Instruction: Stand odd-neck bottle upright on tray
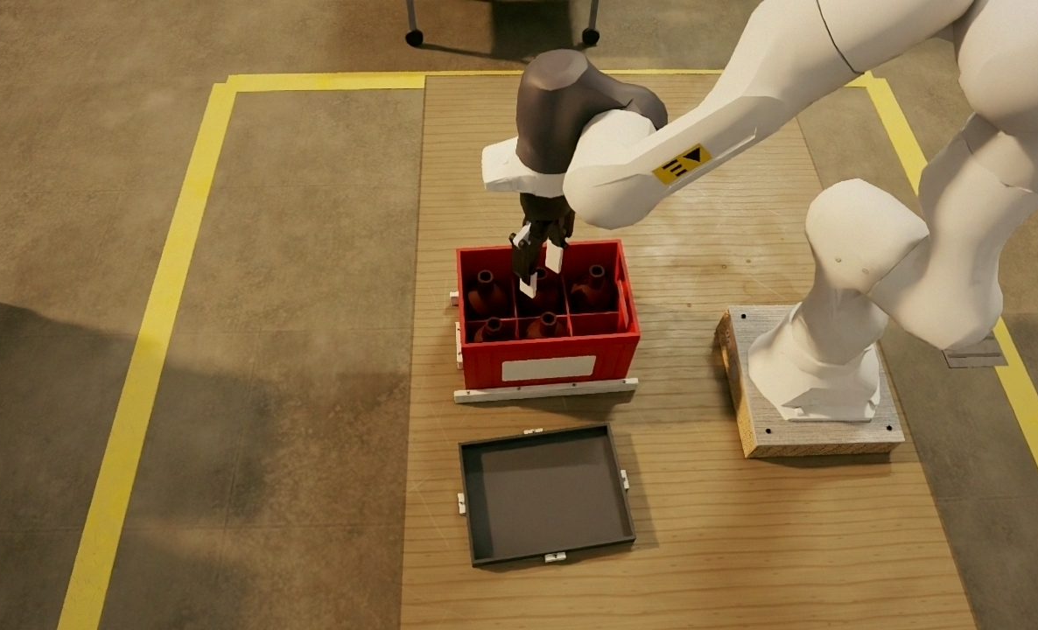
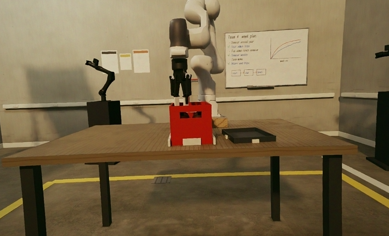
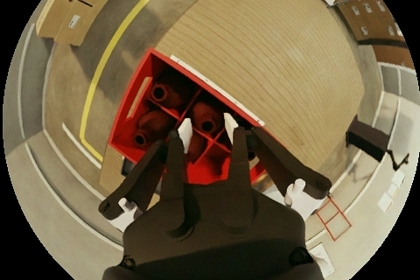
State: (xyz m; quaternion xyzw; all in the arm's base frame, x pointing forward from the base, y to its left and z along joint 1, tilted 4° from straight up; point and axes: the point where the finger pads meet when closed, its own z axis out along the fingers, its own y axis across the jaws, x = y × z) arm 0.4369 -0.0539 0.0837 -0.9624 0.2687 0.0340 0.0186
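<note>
Right now my hand is 1 cm past the crate, 4 cm to the right of it and 9 cm above it. Also, from my hand: glass bottle (2 cm behind, 8 cm to the left, 9 cm below); dark tray (6 cm behind, 31 cm to the left, 16 cm below).
</note>
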